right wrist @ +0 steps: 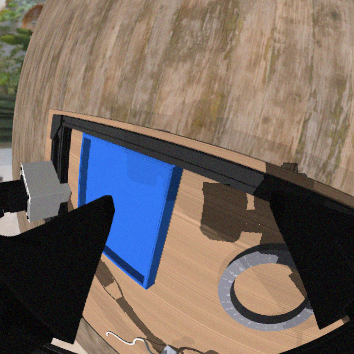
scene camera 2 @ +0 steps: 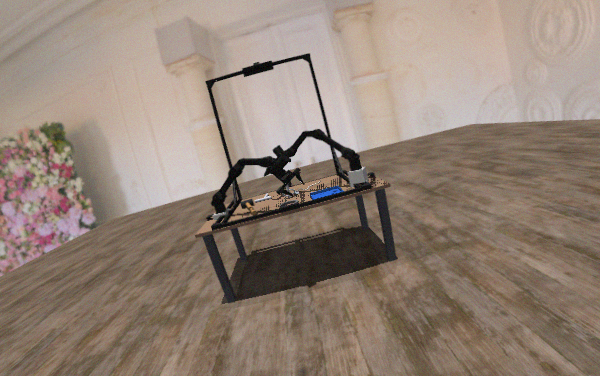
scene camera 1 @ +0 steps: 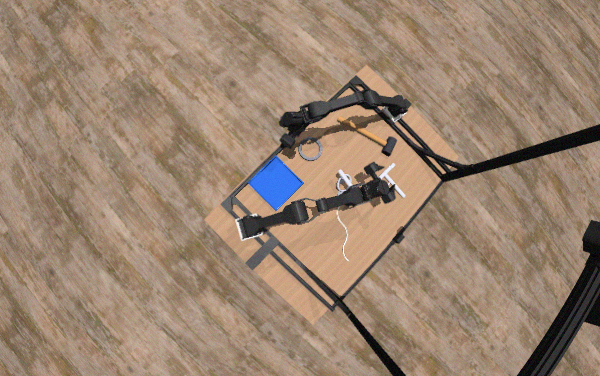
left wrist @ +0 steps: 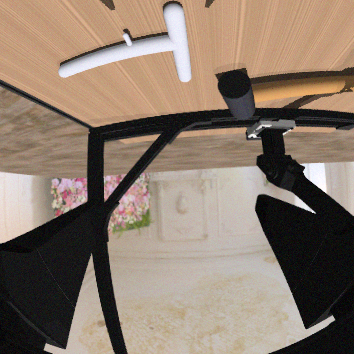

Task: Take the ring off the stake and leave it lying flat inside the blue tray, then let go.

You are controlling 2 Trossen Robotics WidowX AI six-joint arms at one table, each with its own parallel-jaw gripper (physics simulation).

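Seen in the pictures: left gripper, between the fingertips: [scene camera 2: 266,175] [scene camera 1: 389,175] [left wrist: 180,205]; right gripper, between the fingertips: [right wrist: 193,201] [scene camera 2: 299,190]; left arm's base, origin of its link: [right wrist: 23,193] [scene camera 2: 356,169] [scene camera 1: 248,227]; right arm's base, origin of its link: [scene camera 2: 221,211] [scene camera 1: 394,110] [left wrist: 270,131].
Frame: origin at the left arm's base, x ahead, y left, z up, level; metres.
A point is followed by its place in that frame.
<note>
A thick grey ring [scene camera 1: 310,159] @[x 0.372, y 0.233, z -0.088 m] [right wrist: 226,290] @[x 0.357, y 0.249, z -0.086 m] lies on the wooden table beside the blue tray [scene camera 1: 276,183] @[x 0.178, y 0.166, z -0.095 m] [scene camera 2: 326,193] @[x 0.187, y 0.141, z -0.095 m] [right wrist: 132,195] @[x 0.190, y 0.214, z -0.095 m]; no stake shows through it. A white T-shaped piece [scene camera 1: 387,173] @[x 0.728, y 0.057, z -0.083 m] [left wrist: 180,47] @[x 0.721, y 0.061, z -0.081 m] lies on the table; I cannot tell whether it is the stake. My right gripper [right wrist: 193,201] @[x 0.266, y 0.334, z -0.007 m] is open and empty, above the table's edge, with the tray and ring beyond its fingers in the right wrist view. My left gripper [left wrist: 180,205] @[x 0.668, y 0.034, z 0.081 m] is open and empty, high near the T-shaped piece. The ring's right side is hidden behind a right finger in the right wrist view.
A mallet with a wooden handle [scene camera 1: 367,134] @[x 0.693, y 0.276, z -0.070 m] and black head [scene camera 1: 389,145] @[x 0.782, y 0.188, z -0.052 m] [left wrist: 237,92] @[x 0.758, y 0.158, z -0.060 m] lies near the right arm's base. A white item [scene camera 1: 345,176] @[x 0.489, y 0.094, z 0.006 m] with a cord [scene camera 1: 346,232] @[x 0.437, y -0.163, z -0.097 m] lies partly under the left arm. Black frame rails [right wrist: 160,150] @[x 0.188, y 0.296, z -0.087 m] border the table.
</note>
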